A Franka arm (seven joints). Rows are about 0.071 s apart.
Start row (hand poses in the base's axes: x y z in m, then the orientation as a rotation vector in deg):
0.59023 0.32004 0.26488 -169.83 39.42 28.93
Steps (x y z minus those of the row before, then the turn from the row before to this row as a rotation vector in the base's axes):
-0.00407 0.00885 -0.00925 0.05 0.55 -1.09
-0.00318 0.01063 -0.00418 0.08 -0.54 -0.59
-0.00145 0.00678 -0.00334 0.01 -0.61 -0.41
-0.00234 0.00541 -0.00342 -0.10 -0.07 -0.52
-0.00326 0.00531 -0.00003 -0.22 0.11 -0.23
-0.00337 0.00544 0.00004 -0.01 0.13 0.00
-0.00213 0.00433 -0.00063 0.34 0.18 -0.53
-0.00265 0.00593 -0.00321 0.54 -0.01 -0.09
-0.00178 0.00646 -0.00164 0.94 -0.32 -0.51
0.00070 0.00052 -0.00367 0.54 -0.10 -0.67
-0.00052 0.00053 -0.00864 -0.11 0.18 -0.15
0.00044 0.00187 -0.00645 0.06 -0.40 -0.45
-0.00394 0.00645 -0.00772 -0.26 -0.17 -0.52
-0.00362 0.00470 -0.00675 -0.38 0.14 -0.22
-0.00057 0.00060 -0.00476 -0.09 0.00 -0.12
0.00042 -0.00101 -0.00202 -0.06 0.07 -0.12
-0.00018 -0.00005 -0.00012 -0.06 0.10 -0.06
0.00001 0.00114 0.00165 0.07 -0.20 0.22
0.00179 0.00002 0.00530 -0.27 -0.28 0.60
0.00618 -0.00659 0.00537 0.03 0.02 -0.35
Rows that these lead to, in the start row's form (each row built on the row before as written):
0.58616 0.32889 0.25563 -169.21 41.02 29.70
0.58298 0.33952 0.25145 -168.86 41.78 28.86
0.58153 0.34630 0.24811 -168.66 42.30 27.91
0.57919 0.35171 0.24469 -168.49 43.08 27.74
0.57593 0.35702 0.24466 -168.57 43.52 27.84
0.57256 0.36246 0.24470 -168.58 43.54 28.03
0.57043 0.36679 0.24407 -167.98 44.16 28.34
0.56778 0.37272 0.24086 -167.44 44.03 28.45
0.56600 0.37918 0.23922 -166.32 44.27 28.15
0.56670 0.37970 0.23555 -165.47 44.95 28.07
0.56618 0.38023 0.22691 -165.49 45.24 28.29
0.56662 0.38210 0.22046 -165.20 45.79 27.66
0.56268 0.38855 0.21274 -165.16 46.62 27.28
0.55906 0.39325 0.20599 -165.39 47.13 27.36
0.55849 0.39385 0.20123 -165.41 47.34 27.32
0.55891 0.39284 0.19921 -165.40 47.55 27.40
0.55873 0.39279 0.19909 -165.42 47.68 27.53
0.55874 0.39393 0.20074 -165.48 47.31 27.27
0.56053 0.39395 0.20604 -166.05 46.55 26.84
0.56671 0.38736 0.21141 -165.83 47.03 26.84

